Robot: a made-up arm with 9 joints. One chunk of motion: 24 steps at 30 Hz.
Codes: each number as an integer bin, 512 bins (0 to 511) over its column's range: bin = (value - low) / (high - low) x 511, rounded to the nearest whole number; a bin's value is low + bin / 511 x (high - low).
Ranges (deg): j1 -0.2..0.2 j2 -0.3..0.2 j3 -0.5..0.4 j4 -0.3..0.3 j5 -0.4..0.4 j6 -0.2..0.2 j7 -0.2..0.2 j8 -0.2..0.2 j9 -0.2..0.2
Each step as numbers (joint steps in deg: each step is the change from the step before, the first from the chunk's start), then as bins.
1 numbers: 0.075 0.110 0.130 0.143 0.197 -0.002 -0.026 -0.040 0.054
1 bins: 351 419 358 377 381 253 222 204 324
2 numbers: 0.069 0.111 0.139 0.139 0.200 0.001 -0.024 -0.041 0.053
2 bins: 344 420 363 374 383 257 225 203 323
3 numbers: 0.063 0.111 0.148 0.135 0.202 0.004 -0.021 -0.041 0.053
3 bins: 336 420 368 370 385 261 229 203 323
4 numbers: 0.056 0.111 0.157 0.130 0.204 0.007 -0.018 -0.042 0.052
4 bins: 327 420 373 366 386 264 233 202 322
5 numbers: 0.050 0.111 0.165 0.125 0.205 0.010 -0.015 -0.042 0.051
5 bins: 319 420 378 362 386 268 236 202 321
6 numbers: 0.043 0.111 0.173 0.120 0.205 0.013 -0.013 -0.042 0.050
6 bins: 310 420 382 358 386 272 239 202 319
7 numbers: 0.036 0.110 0.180 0.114 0.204 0.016 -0.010 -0.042 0.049
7 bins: 301 419 386 353 386 276 243 202 318
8 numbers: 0.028 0.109 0.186 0.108 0.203 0.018 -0.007 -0.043 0.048
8 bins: 291 418 389 347 385 278 247 201 317
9 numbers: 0.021 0.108 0.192 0.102 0.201 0.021 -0.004 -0.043 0.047
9 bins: 282 417 393 342 384 282 250 201 316
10 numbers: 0.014 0.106 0.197 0.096 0.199 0.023 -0.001 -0.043 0.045
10 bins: 273 415 396 337 383 285 254 201 313
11 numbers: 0.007 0.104 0.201 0.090 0.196 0.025 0.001 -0.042 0.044
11 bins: 264 413 398 332 381 287 257 202 312
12 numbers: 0.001 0.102 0.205 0.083 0.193 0.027 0.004 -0.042 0.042
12 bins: 257 411 400 326 379 290 261 202 309
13 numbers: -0.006 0.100 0.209 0.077 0.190 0.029 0.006 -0.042 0.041
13 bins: 248 409 403 321 377 293 263 202 308
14 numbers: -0.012 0.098 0.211 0.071 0.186 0.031 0.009 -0.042 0.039
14 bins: 240 407 404 316 374 295 267 202 305
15 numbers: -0.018 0.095 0.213 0.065 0.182 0.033 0.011 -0.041 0.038
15 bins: 233 404 405 311 372 298 270 203 304
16 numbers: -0.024 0.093 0.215 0.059 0.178 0.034 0.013 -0.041 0.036
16 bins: 225 402 406 306 369 299 272 203 301
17 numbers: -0.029 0.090 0.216 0.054 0.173 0.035 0.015 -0.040 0.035
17 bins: 218 399 407 301 366 300 275 204 300
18 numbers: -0.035 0.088 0.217 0.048 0.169 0.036 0.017 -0.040 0.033
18 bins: 211 397 407 296 363 301 277 204 298
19 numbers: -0.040 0.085 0.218 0.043 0.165 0.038 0.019 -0.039 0.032
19 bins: 204 393 408 292 361 304 280 206 296
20 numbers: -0.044 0.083 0.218 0.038 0.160 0.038 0.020 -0.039 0.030
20 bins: 199 391 408 288 358 304 281 206 294
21 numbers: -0.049 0.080 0.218 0.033 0.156 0.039 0.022 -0.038 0.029
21 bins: 193 388 408 284 355 305 284 207 293
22 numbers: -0.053 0.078 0.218 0.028 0.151 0.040 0.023 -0.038 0.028
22 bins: 188 386 408 279 352 307 285 207 291
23 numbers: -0.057 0.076 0.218 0.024 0.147 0.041 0.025 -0.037 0.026
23 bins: 183 384 408 276 349 308 287 208 289
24 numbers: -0.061 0.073 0.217 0.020 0.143 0.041 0.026 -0.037 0.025
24 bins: 178 381 407 273 347 308 289 208 287
